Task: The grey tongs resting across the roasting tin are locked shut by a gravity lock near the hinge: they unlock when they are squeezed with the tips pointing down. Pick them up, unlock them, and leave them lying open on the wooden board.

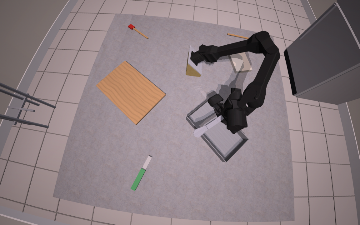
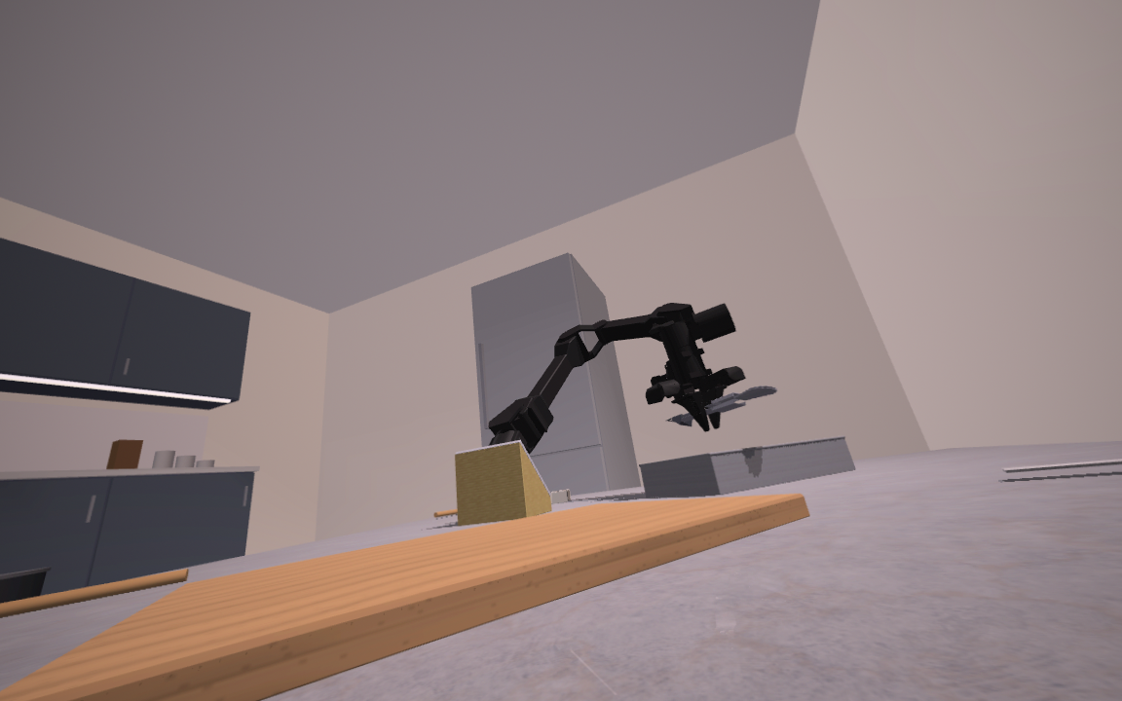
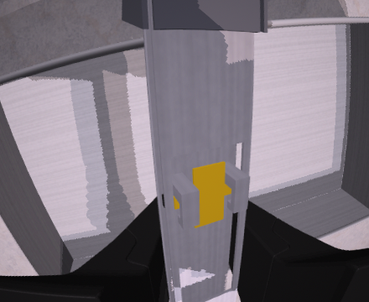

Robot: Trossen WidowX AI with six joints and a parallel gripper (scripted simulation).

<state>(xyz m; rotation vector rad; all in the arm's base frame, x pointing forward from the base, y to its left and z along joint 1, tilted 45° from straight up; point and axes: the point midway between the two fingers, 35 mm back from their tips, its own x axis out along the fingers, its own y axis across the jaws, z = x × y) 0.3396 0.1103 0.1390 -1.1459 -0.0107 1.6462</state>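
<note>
Right now the yellow lock piece is 40 mm above my gripper tip, 20 mm to the left of it and 20 mm behind it. Round my gripper tip: cream block (470 mm behind, 130 mm to the left, 80 mm below); roasting tin (70 mm below, 30 mm ahead, 10 mm to the left); wooden board (520 mm to the right, 100 mm behind, 90 mm below).
</note>
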